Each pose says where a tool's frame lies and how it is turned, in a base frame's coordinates. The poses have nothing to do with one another.
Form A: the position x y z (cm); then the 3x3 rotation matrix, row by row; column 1 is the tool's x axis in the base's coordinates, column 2 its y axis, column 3 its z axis. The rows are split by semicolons.
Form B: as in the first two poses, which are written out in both.
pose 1, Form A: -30.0, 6.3, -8.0; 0.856, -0.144, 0.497; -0.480, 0.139, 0.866; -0.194, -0.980, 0.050
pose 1, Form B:
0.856, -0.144, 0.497, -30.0
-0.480, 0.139, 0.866, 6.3
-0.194, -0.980, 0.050, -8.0
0, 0, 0, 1

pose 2, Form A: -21.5, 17.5, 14.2; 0.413, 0.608, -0.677; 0.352, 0.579, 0.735; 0.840, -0.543, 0.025
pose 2, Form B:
0.413, 0.608, -0.677, -21.5
0.352, 0.579, 0.735, 17.5
0.840, -0.543, 0.025, 14.2
0, 0, 0, 1

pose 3, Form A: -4.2, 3.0, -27.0; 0.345, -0.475, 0.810; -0.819, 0.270, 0.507; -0.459, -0.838, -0.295
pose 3, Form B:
0.345, -0.475, 0.810, -4.2
-0.819, 0.270, 0.507, 3.0
-0.459, -0.838, -0.295, -27.0
0, 0, 0, 1

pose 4, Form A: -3.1, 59.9, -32.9; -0.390, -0.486, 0.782; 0.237, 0.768, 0.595; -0.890, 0.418, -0.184
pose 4, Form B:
-0.390, -0.486, 0.782, -3.1
0.237, 0.768, 0.595, 59.9
-0.890, 0.418, -0.184, -32.9
0, 0, 0, 1

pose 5, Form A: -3.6, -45.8, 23.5; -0.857, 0.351, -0.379; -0.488, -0.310, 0.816; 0.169, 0.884, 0.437
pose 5, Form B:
-0.857, 0.351, -0.379, -3.6
-0.488, -0.310, 0.816, -45.8
0.169, 0.884, 0.437, 23.5
0, 0, 0, 1

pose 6, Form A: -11.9, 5.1, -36.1; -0.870, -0.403, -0.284; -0.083, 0.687, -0.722; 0.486, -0.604, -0.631
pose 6, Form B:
-0.870, -0.403, -0.284, -11.9
-0.083, 0.687, -0.722, 5.1
0.486, -0.604, -0.631, -36.1
0, 0, 0, 1

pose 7, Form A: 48.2, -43.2, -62.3; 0.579, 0.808, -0.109; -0.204, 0.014, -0.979; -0.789, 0.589, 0.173
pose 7, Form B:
0.579, 0.808, -0.109, 48.2
-0.204, 0.014, -0.979, -43.2
-0.789, 0.589, 0.173, -62.3
0, 0, 0, 1

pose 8, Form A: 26.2, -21.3, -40.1; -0.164, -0.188, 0.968; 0.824, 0.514, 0.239; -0.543, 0.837, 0.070
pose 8, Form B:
-0.164, -0.188, 0.968, 26.2
0.824, 0.514, 0.239, -21.3
-0.543, 0.837, 0.070, -40.1
0, 0, 0, 1

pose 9, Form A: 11.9, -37.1, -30.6; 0.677, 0.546, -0.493; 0.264, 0.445, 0.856; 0.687, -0.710, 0.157
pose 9, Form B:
0.677, 0.546, -0.493, 11.9
0.264, 0.445, 0.856, -37.1
0.687, -0.710, 0.157, -30.6
0, 0, 0, 1

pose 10, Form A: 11.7, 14.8, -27.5; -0.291, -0.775, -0.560; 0.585, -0.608, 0.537; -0.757, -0.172, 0.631
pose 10, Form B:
-0.291, -0.775, -0.560, 11.7
0.585, -0.608, 0.537, 14.8
-0.757, -0.172, 0.631, -27.5
0, 0, 0, 1

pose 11, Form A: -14.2, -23.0, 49.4; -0.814, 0.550, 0.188; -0.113, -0.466, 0.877; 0.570, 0.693, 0.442
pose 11, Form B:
-0.814, 0.550, 0.188, -14.2
-0.113, -0.466, 0.877, -23.0
0.570, 0.693, 0.442, 49.4
0, 0, 0, 1

